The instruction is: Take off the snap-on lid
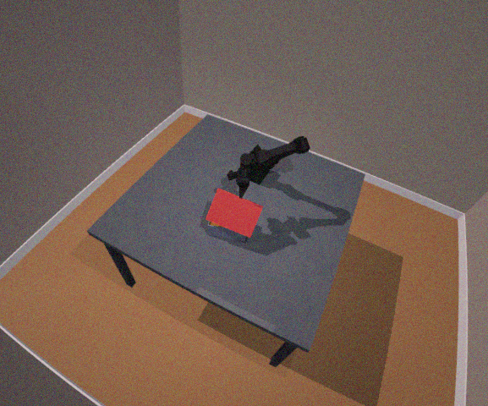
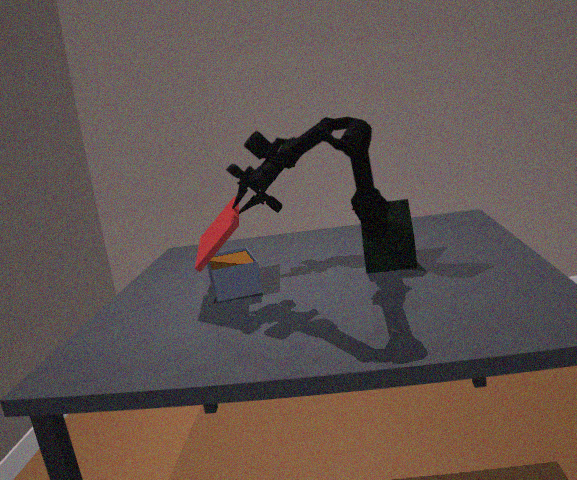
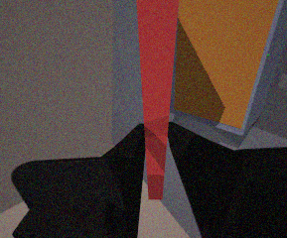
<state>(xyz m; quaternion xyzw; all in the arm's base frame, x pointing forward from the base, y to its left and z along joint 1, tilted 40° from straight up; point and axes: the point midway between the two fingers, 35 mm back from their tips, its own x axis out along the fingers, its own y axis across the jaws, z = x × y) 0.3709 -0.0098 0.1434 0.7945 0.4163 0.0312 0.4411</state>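
My gripper tip is now 6 cm short of the red lid, 1 cm to the right of it and 5 cm above it. Round my gripper tip: storage box: 5 cm ahead, 3 cm to the right, 19 cm below.
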